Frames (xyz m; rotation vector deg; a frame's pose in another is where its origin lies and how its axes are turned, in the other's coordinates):
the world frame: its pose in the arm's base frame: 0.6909 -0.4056 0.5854 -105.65 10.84 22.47
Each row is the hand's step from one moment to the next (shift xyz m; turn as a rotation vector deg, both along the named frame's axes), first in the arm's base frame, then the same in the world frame.
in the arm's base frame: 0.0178 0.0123 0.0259 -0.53 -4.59 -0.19
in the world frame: 0.0081 -0.0327 0.0019 -0.74 1.74 -4.22
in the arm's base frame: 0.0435 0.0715 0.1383 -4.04 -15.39 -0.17
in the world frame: -0.0045 -0.1598 0.0243 -4.75 6.16 -13.88
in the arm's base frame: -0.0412 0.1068 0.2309 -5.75 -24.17 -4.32
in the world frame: -0.1142 -0.2260 0.0481 -5.44 13.11 -20.85
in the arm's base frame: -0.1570 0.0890 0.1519 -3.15 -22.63 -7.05
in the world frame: -0.1947 -0.1122 0.0716 -1.93 14.24 -19.11
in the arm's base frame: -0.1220 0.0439 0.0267 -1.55 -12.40 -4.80
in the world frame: -0.1201 0.0023 0.0556 -0.56 8.58 -10.26
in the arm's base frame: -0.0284 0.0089 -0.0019 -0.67 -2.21 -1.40
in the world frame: -0.0251 0.0082 0.0138 -0.27 2.15 -1.62
